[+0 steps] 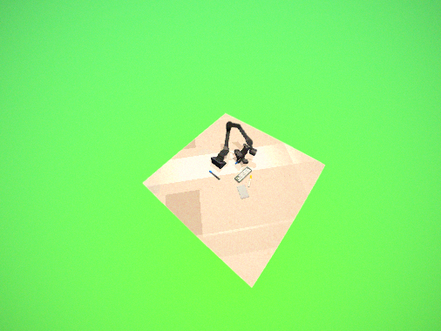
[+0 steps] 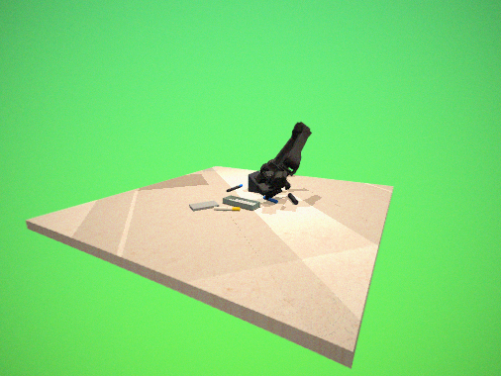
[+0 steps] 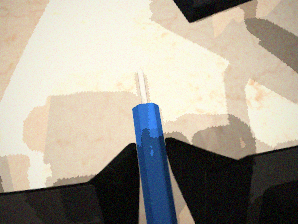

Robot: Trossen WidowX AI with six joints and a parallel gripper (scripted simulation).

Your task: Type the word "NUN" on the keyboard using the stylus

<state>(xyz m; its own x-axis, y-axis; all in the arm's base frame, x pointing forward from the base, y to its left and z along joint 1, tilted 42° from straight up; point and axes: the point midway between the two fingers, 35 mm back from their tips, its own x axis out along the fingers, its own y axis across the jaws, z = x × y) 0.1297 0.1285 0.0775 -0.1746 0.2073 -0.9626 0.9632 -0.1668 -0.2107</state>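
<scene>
My gripper tip is now 22 cm short of the white marker and 7 cm to the left of it. Also, from my gripper tip: grey stylus tip: 4 cm to the right, 1 cm behind; then dark cylinder: 11 cm to the left, 6 cm behind; then blue stylus: 1 cm to the right.
</scene>
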